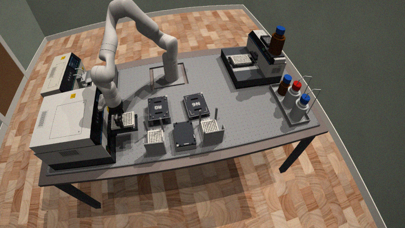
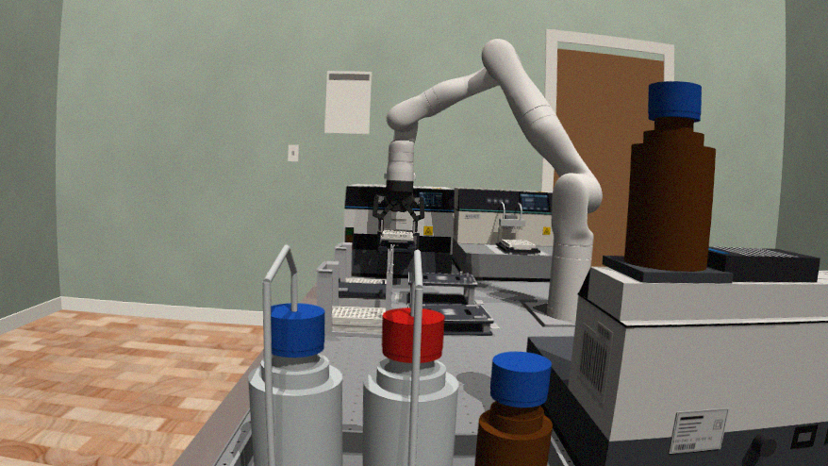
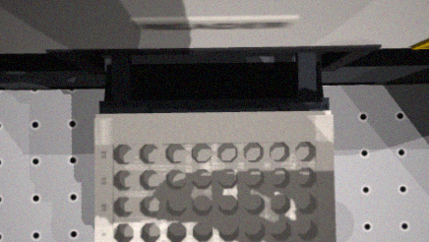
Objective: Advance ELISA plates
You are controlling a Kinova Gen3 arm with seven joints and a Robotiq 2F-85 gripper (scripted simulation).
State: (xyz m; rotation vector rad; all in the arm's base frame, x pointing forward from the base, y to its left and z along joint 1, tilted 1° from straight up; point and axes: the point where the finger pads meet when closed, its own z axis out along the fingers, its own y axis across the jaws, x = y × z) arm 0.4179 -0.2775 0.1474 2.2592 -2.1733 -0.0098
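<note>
My hand is 40 mm above the dark reader tray. Also, from my hand: regrip nest RG 180 mm to the left, 120 mm behind, 100 mm below; then reader housing 290 mm to the right, 90 mm above, 10 mm ahead; then washer nest 370 mm behind, 200 mm to the right, 60 mm below.
</note>
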